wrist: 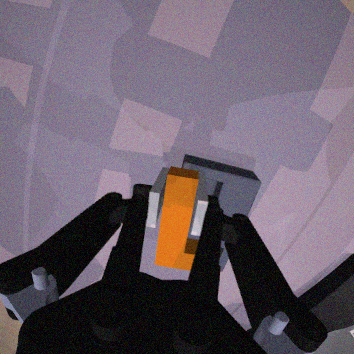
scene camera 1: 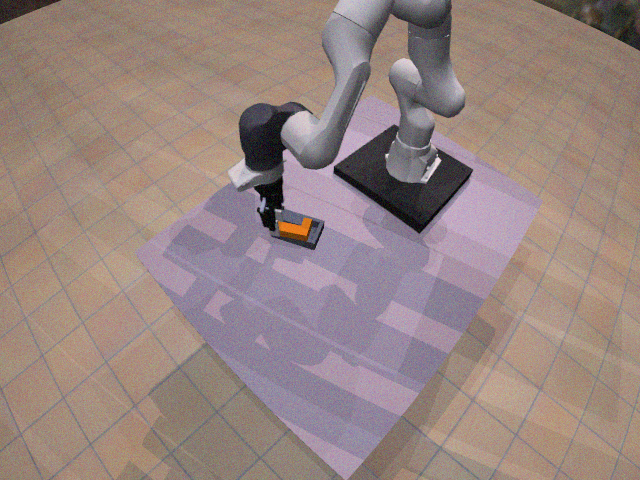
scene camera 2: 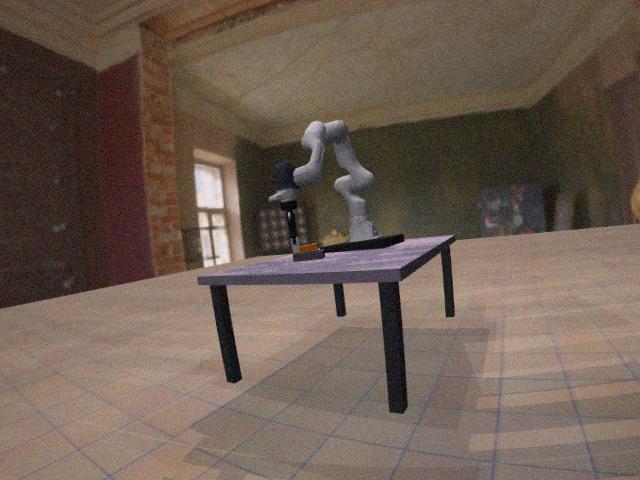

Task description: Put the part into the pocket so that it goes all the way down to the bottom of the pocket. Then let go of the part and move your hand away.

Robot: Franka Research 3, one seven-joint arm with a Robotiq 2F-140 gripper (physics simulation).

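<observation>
An orange L-shaped part (scene camera 1: 294, 229) (scene camera 2: 308, 247) (wrist: 176, 227) stands over the grey block with the pocket (scene camera 1: 315, 240) (scene camera 2: 309, 255) (wrist: 239, 187). Its top rises above the block's rim. In the wrist view the part covers one side of the block, and part of a dark slot shows beside it. My gripper (scene camera 1: 275, 227) (scene camera 2: 295, 246) (wrist: 181, 183) is shut on one end of the part, with a light pad on each side of it. The part's lower side and the pocket floor are hidden, so its depth cannot be told.
The block lies on the purple table (scene camera 1: 330, 403) (scene camera 2: 299, 277). The arm's black base plate (scene camera 1: 361, 178) (scene camera 2: 385, 241) lies on the table behind and to the right of the block in the first scene view. The table edge runs to the left of the gripper.
</observation>
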